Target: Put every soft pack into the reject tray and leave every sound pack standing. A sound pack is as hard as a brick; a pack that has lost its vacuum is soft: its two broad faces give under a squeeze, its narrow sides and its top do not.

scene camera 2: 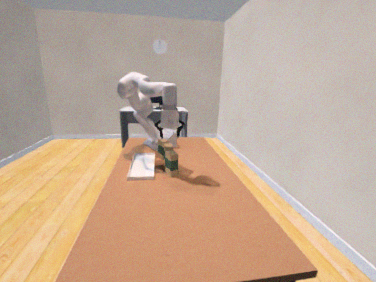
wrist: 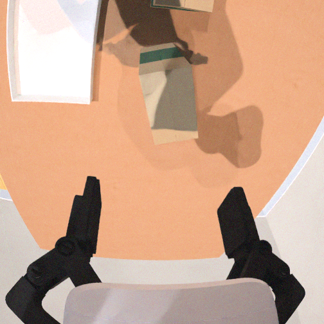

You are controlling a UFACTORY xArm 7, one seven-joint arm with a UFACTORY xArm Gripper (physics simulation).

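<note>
The front pack, tan with a dark green band, stands upright at the tray's right. In the wrist view part of another pack shows at the top edge. In the scene view a pack stands behind the front one, partly hidden. The white reject tray lies left of the packs; its visible part holds no pack. My gripper is open and empty, raised above the table behind the front pack. In the wrist view that pack is beyond the fingertips. Softness cannot be seen.
The brown table extends toward the scene camera. The arm's base is at its far end. A grey desk stands behind it near the back wall. Shadows of the arm and packs fall on the table beside the packs.
</note>
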